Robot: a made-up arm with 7 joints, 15 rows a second.
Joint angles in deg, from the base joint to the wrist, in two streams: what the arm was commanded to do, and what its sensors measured. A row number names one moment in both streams.
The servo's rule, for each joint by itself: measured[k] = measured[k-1] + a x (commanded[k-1-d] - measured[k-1]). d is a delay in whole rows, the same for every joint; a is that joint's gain. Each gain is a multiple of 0.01, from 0.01 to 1. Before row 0 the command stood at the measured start. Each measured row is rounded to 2 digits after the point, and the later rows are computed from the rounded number. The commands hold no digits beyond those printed.
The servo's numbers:
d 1
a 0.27 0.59 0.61 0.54 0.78 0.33 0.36
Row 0, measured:
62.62 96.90 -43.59 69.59 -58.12 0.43 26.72
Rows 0 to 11, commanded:
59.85 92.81 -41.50 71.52 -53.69 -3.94 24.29
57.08 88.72 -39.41 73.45 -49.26 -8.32 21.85
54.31 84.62 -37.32 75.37 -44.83 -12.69 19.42
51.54 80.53 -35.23 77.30 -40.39 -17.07 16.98
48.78 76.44 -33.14 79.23 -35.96 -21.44 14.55
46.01 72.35 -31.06 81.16 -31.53 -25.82 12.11
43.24 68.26 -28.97 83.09 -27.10 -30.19 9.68
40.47 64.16 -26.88 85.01 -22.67 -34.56 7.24
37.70 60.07 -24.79 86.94 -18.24 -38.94 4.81
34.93 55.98 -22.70 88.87 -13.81 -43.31 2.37
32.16 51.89 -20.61 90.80 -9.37 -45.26 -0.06
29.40 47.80 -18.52 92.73 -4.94 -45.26 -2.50
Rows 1 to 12, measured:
62.62 96.90 -43.59 69.59 -58.12 0.43 26.72
61.87 94.49 -42.32 70.63 -54.66 -1.01 25.85
60.58 91.09 -40.54 72.15 -50.45 -3.42 24.41
58.89 87.27 -38.58 73.89 -46.07 -6.48 22.61
56.91 83.29 -36.54 75.73 -41.64 -9.97 20.58
54.71 79.25 -34.47 77.62 -37.21 -13.76 18.41
52.36 75.18 -32.39 79.53 -32.78 -17.74 16.14
49.90 71.10 -30.30 81.45 -28.35 -21.85 13.81
47.35 67.01 -28.21 83.37 -23.92 -26.04 11.44
44.74 62.92 -26.12 85.30 -19.49 -30.30 9.05
42.09 58.83 -24.03 87.23 -15.06 -34.59 6.65
39.41 54.74 -21.94 89.16 -10.62 -38.11 4.23

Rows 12 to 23, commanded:
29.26 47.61 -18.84 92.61 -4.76 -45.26 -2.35
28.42 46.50 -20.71 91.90 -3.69 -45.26 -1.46
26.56 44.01 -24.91 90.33 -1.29 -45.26 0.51
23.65 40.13 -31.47 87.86 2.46 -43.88 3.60
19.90 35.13 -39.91 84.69 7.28 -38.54 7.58
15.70 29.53 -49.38 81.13 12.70 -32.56 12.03
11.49 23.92 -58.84 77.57 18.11 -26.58 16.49
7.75 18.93 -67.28 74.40 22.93 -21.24 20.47
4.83 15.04 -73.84 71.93 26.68 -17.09 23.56
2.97 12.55 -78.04 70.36 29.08 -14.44 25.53
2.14 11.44 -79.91 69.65 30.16 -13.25 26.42
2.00 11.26 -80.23 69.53 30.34 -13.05 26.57
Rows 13 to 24, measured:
36.71 50.65 -19.85 91.09 -6.19 -40.47 1.81
34.70 48.86 -19.23 91.91 -5.07 -42.05 0.31
33.00 47.47 -20.13 91.90 -3.99 -43.11 -0.33
31.26 45.43 -23.05 91.05 -1.88 -43.82 -0.03
29.21 42.30 -28.19 89.33 1.51 -43.84 1.28
26.70 38.07 -35.34 86.82 6.01 -42.09 3.55
23.73 33.03 -43.90 83.75 11.23 -38.95 6.60
20.43 27.66 -53.01 80.41 16.60 -34.87 10.16
17.01 22.51 -61.71 77.16 21.54 -30.37 13.87
13.72 18.10 -69.11 74.34 25.55 -25.99 17.36
10.82 14.83 -74.56 72.19 28.30 -22.18 20.30
8.48 12.83 -77.82 70.82 29.75 -19.23 22.50

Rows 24 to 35, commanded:
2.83 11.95 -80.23 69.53 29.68 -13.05 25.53
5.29 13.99 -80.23 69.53 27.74 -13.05 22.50
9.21 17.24 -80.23 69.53 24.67 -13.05 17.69
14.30 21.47 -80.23 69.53 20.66 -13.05 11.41
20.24 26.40 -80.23 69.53 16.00 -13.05 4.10
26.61 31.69 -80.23 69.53 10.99 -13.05 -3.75
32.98 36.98 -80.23 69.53 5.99 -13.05 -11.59
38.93 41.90 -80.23 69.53 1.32 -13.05 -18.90
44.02 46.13 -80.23 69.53 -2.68 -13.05 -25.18
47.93 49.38 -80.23 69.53 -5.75 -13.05 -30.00
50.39 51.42 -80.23 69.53 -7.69 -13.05 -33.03
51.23 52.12 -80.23 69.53 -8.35 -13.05 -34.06
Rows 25 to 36, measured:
6.73 11.90 -79.29 70.12 30.21 -17.19 23.97
5.68 11.93 -79.86 69.80 29.80 -15.82 24.53
5.57 13.15 -80.09 69.65 28.19 -14.91 23.80
6.55 15.56 -80.18 69.59 25.44 -14.30 21.60
8.64 19.05 -80.21 69.56 21.71 -13.89 17.93
11.77 23.39 -80.22 69.54 17.26 -13.61 12.95
15.78 28.29 -80.23 69.53 12.37 -13.43 6.94
20.42 33.42 -80.23 69.53 7.39 -13.30 0.27
25.42 38.42 -80.23 69.53 2.66 -13.22 -6.63
30.44 42.97 -80.23 69.53 -1.51 -13.16 -13.31
35.16 46.75 -80.23 69.53 -4.82 -13.12 -19.32
39.27 49.51 -80.23 69.53 -7.06 -13.10 -24.26

